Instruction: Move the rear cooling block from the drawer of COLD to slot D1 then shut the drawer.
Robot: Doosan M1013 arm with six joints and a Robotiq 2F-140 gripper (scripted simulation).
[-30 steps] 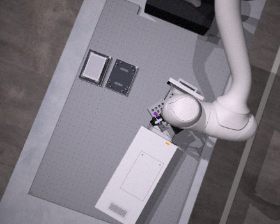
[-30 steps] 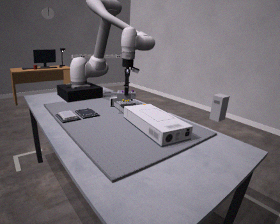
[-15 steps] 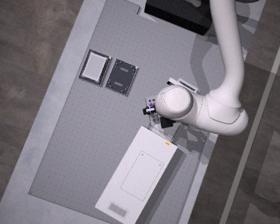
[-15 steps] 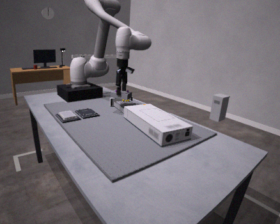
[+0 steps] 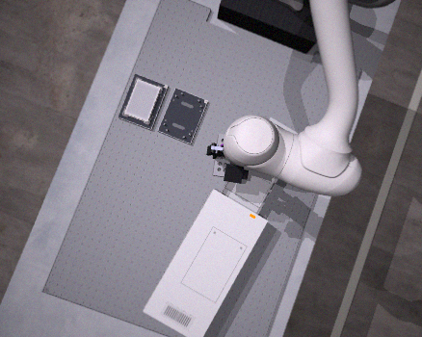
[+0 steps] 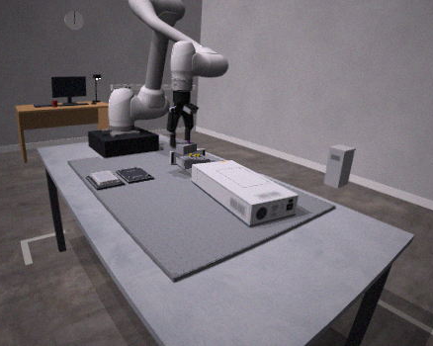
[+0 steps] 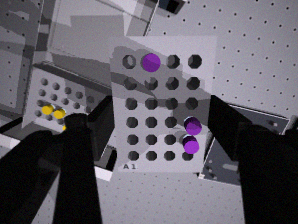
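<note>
My gripper is now 80 mm past the deck slot D1, 190 mm to the left of it and 170 mm above it. From my hand the other things lie so: grey cooling block (30 mm below); drawer (30 mm behind, 120 mm to the left, 130 mm below); perforated grey mat (110 mm ahead, 30 mm to the right, 170 mm below).
</note>
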